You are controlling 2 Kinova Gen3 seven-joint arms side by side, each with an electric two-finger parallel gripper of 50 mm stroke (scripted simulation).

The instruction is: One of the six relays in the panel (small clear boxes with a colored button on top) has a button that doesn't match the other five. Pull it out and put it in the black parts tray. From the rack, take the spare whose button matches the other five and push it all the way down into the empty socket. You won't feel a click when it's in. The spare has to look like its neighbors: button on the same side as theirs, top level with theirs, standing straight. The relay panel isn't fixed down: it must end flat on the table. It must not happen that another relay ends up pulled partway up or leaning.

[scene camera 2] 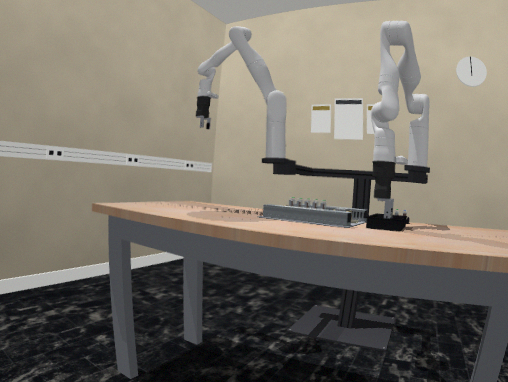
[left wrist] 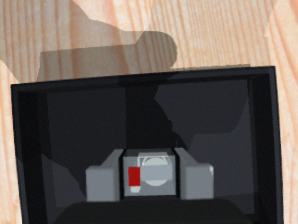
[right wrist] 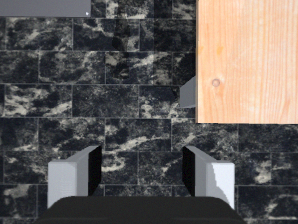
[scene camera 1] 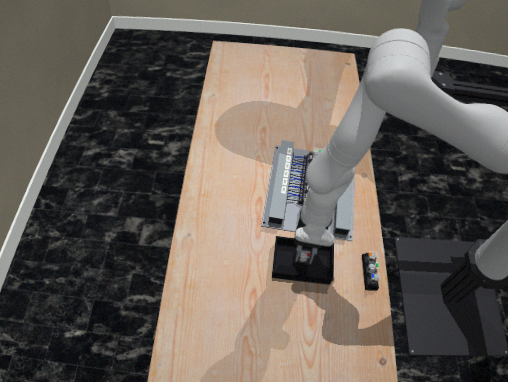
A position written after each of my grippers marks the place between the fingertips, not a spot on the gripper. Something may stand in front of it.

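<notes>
Relay panel (scene camera 1: 285, 202), (scene camera 2: 340, 218). Left wrist view: relay panel out of frame. Right wrist view: relay panel out of frame. Black parts tray (scene camera 1: 321, 270), (left wrist: 229, 117). My left gripper (scene camera 2: 387, 219). My right gripper (right wrist: 142, 163).
</notes>
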